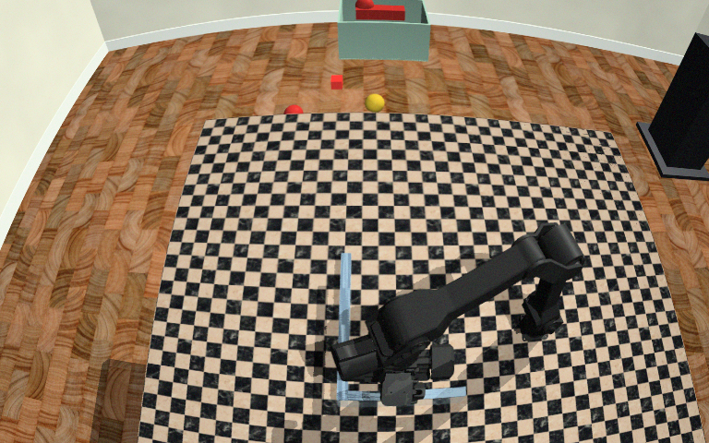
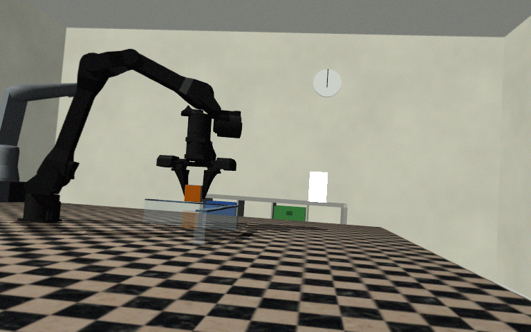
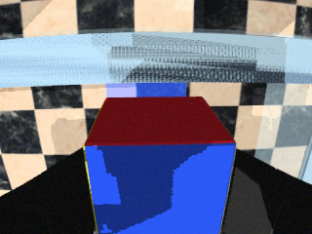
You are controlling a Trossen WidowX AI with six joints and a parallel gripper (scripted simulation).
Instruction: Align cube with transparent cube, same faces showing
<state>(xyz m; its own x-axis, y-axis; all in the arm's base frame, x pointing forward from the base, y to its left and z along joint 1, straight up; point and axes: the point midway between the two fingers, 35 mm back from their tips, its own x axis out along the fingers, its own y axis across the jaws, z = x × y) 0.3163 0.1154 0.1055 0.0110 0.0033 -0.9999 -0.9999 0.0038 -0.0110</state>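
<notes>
The transparent cube is 9 cm below my hand.
</notes>
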